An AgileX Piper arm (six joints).
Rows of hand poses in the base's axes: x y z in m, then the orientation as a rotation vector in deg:
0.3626 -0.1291 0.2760 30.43 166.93 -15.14
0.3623 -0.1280 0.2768 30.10 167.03 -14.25
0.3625 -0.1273 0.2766 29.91 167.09 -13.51
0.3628 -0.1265 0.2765 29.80 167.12 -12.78
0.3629 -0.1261 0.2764 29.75 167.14 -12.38
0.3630 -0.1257 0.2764 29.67 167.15 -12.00
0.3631 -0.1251 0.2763 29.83 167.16 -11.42
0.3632 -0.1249 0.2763 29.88 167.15 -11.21
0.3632 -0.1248 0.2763 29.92 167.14 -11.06
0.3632 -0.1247 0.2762 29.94 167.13 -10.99
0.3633 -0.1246 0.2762 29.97 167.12 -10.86
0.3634 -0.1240 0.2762 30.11 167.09 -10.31
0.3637 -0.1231 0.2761 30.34 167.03 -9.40
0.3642 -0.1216 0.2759 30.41 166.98 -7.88
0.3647 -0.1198 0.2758 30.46 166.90 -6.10
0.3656 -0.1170 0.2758 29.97 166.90 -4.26
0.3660 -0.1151 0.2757 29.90 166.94 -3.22
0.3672 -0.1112 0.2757 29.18 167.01 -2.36
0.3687 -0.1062 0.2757 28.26 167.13 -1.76
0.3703 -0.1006 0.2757 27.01 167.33 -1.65
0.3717 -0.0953 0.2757 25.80 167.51 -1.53
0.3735 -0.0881 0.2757 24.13 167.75 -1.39
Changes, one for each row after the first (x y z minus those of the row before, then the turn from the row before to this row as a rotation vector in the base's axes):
-0.0003 0.0011 0.0008 0.56 -0.12 0.28
0.0002 0.0007 -0.0002 0.47 -0.11 0.18
0.0003 0.0008 -0.0001 0.47 -0.12 0.12
0.0001 0.0004 -0.0001 0.26 -0.06 0.06
0.0001 0.0004 0.0000 0.24 -0.07 0.08
0.0001 0.0006 -0.0001 0.39 -0.08 -0.07
0.0001 0.0002 0.0000 0.14 -0.04 -0.02
0.0000 0.0001 0.0000 0.10 -0.03 -0.02
0.0000 0.0001 -0.0001 0.04 -0.02 -0.01
0.0001 0.0001 0.0000 0.08 -0.03 -0.01
0.0001 0.0006 0.0000 0.36 -0.11 -0.06
0.0003 0.0009 -0.0001 0.60 -0.19 -0.10
0.0005 0.0015 -0.0002 0.98 -0.29 0.04
0.0005 0.0018 -0.0001 1.15 -0.35 0.07
0.0009 0.0028 0.0000 1.16 -0.34 0.44
0.0004 0.0019 -0.0001 0.68 -0.12 0.11
0.0012 0.0039 0.0000 0.51 -0.15 0.54
0.0015 0.0050 0.0000 0.33 -0.09 0.66
0.0016 0.0056 0.0000 0.00 0.00 0.86
0.0014 0.0053 0.0000 0.00 0.00 0.83
0.0018 0.0072 0.0000 -0.01 0.00 1.14

